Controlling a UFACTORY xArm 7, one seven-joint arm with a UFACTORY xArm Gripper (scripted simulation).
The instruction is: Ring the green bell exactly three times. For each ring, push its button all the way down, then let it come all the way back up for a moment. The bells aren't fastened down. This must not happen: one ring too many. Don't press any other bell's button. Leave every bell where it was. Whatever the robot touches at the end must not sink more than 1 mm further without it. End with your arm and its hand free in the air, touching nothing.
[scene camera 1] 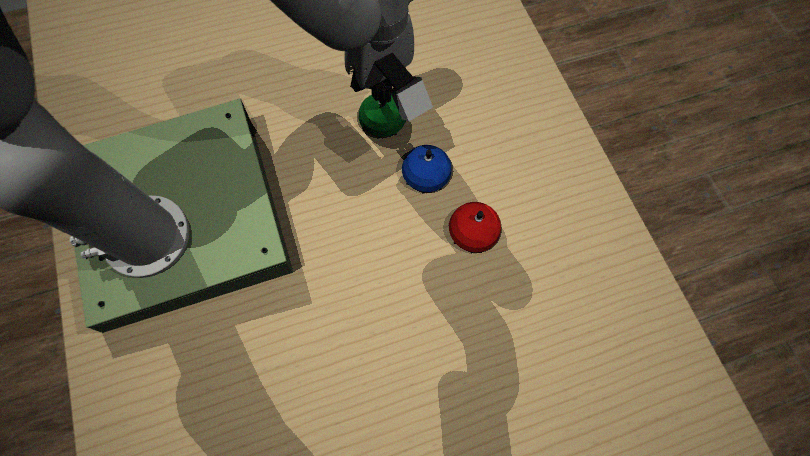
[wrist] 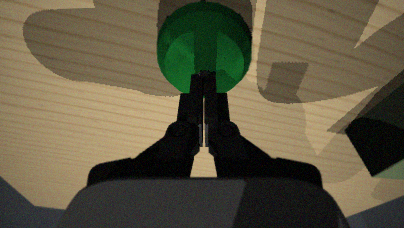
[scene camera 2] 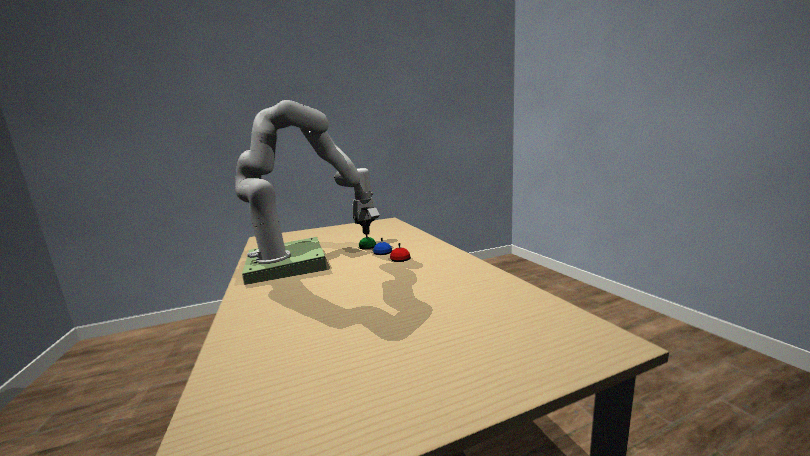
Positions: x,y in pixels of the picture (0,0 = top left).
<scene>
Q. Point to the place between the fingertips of the gripper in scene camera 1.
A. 381,97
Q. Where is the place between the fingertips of the gripper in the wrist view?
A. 204,90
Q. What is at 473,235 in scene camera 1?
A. A red bell.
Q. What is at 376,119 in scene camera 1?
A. A green bell.
</scene>
